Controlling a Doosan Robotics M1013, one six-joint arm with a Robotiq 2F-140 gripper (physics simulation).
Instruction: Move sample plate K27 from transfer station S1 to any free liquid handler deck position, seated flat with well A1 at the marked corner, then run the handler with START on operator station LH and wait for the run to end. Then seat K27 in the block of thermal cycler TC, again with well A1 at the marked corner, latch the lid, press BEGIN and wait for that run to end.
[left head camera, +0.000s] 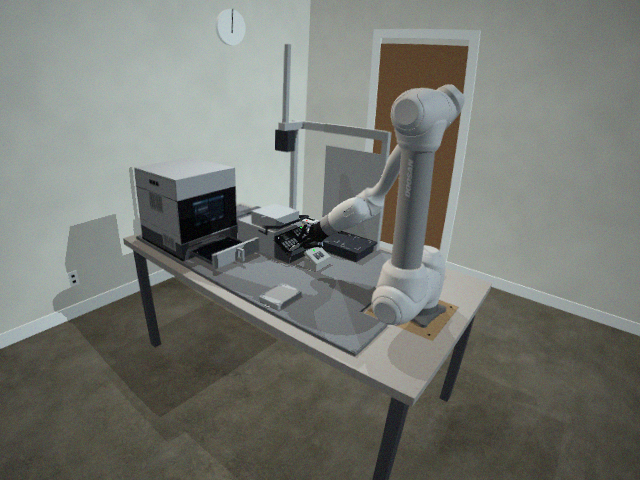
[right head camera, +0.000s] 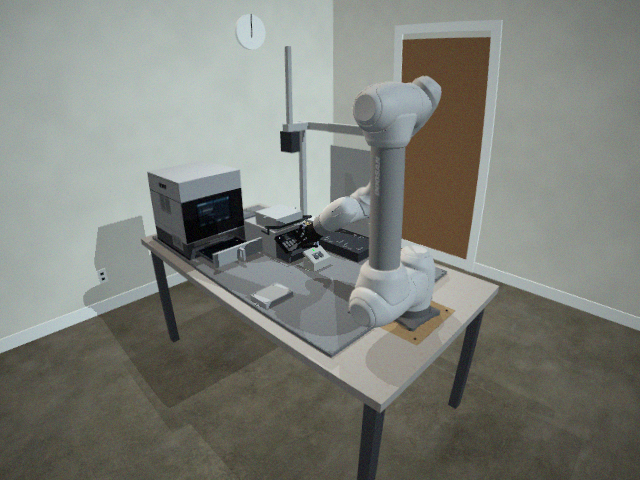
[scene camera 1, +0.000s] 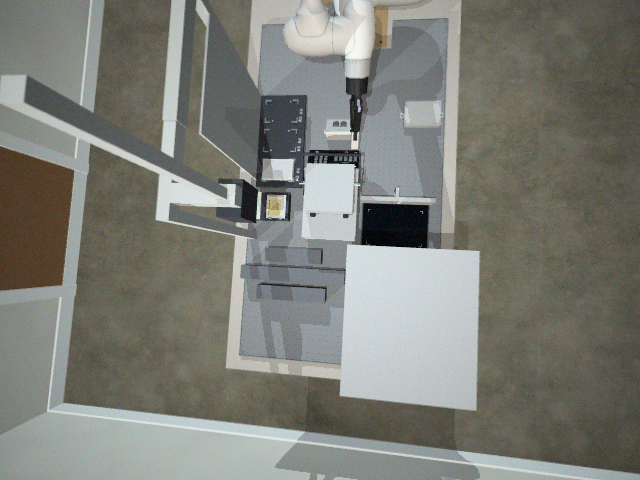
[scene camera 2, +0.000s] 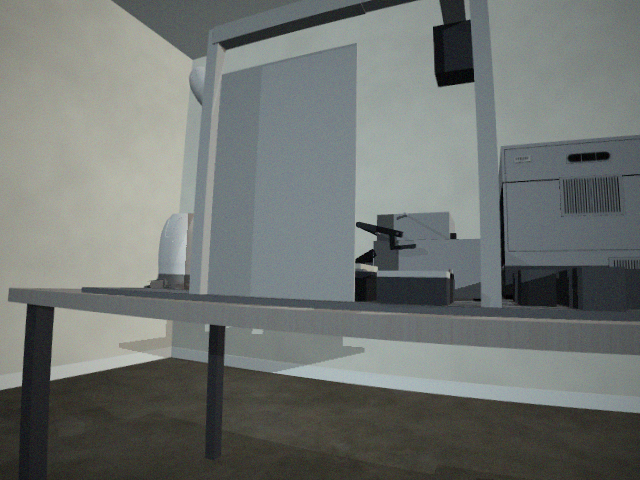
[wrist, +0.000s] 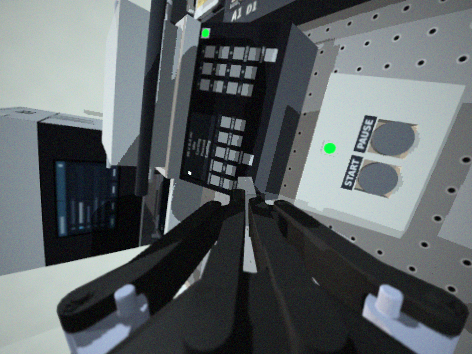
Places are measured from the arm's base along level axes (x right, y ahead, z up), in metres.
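Pixels of known places: gripper, fingertip midpoint: (left head camera: 292, 248) (right head camera: 292, 248) (scene camera 1: 354, 148) (wrist: 244, 187); arm's base, origin of the base link: (right head camera: 409, 312).
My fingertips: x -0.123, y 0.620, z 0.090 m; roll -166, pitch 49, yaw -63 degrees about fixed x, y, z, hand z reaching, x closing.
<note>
Ahead of a thing's pixels: the offset from my fingertips to its top centre. "spot": to the spot under its first point.
My gripper (scene camera 1: 355, 135) (wrist: 244, 187) is shut and empty. Its tips are at the lower end of the thermal cycler TC's keypad panel (wrist: 192, 75) (left head camera: 288, 242); contact cannot be told. The cycler's white lid @[spot: dx +0.048, dy +0.199, dz +0.121 m] (scene camera 1: 330, 188) (left head camera: 275, 214) is down, with a black handle bar in front; its block is hidden. A green light shows on the panel. Operator station LH @[dx +0.076, dy -0.089, dz +0.002 m] (wrist: 320, 185) (scene camera 1: 330, 130) has START and PAUSE buttons and a green light. The dark deck block @[spot: dx +0.324, dy -0.145, dz -0.024 m] (scene camera 1: 283, 105) carries a white plate @[dx +0.291, dy +0.127, dz -0.008 m] (scene camera 1: 278, 169) at its cycler end. K27 cannot be identified by any readable label.
A yellow-and-white item @[dx +0.273, dy +0.274, dz -0.026 m] (scene camera 1: 275, 206) sits in a small black holder behind the deck. A large cabinet (left head camera: 155, 206) (scene camera 1: 410, 325) with an extended black tray @[dx -0.213, dy +0.281, dz -0.047 m] (scene camera 1: 395, 224) stands beyond the cycler. A low white box @[dx -0.242, dy -0.206, dz -0.054 m] (scene camera 1: 422, 113) (left head camera: 280, 296) lies opposite. A gantry and panel (scene camera 2: 305, 180) flank the deck.
</note>
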